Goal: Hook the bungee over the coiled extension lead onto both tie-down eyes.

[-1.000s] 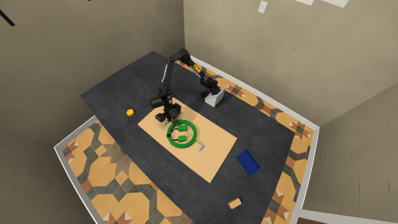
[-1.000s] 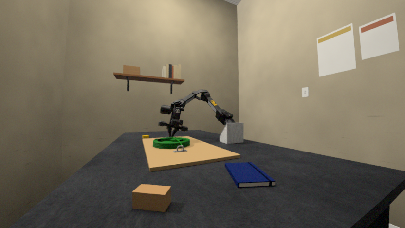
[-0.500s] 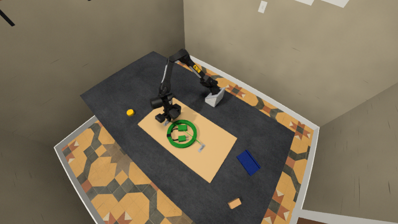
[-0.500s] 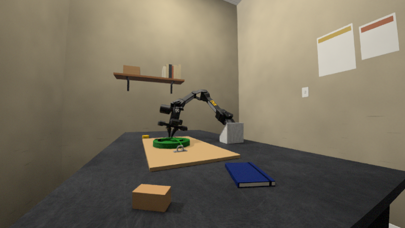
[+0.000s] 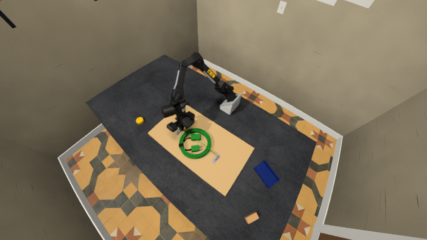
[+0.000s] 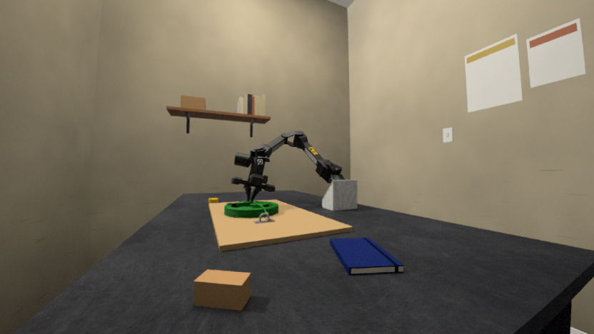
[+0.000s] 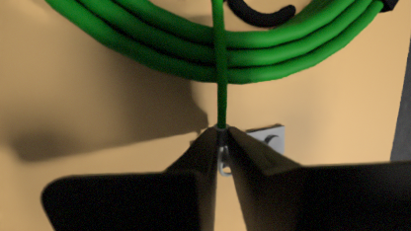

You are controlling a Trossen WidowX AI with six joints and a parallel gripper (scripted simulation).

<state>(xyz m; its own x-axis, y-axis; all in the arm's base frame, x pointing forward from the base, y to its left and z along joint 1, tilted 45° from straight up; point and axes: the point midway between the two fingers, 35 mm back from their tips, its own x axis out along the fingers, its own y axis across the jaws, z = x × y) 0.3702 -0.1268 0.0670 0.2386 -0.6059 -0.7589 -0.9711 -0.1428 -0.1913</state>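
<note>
Now: the extension lead 130 mm to the left of my hand, 30 mm below it and 20 mm ahead of it. Also, from my hand: tan block: 620 mm to the left, 160 mm ahead, 40 mm below; then yellow puck: 290 mm to the right, 140 mm ahead, 50 mm below.
</note>
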